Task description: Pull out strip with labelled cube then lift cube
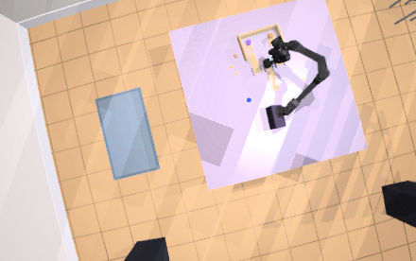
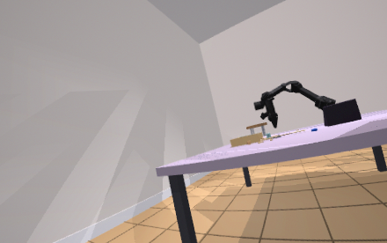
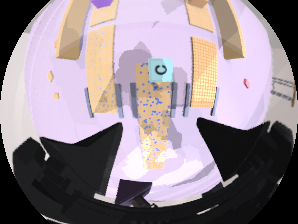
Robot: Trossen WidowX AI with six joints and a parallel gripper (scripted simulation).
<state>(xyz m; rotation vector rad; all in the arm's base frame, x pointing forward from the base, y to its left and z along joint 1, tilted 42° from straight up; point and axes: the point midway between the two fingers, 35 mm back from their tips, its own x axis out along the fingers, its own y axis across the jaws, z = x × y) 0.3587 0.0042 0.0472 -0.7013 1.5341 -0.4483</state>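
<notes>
My gripper tip is now 6 cm past the strip and 6 cm above it. Also, from my gripper tip: blue dot (22 cm behind, 21 cm to the left, 5 cm below); red piece (24 cm to the right, 10 cm ahead, 6 cm below).
</notes>
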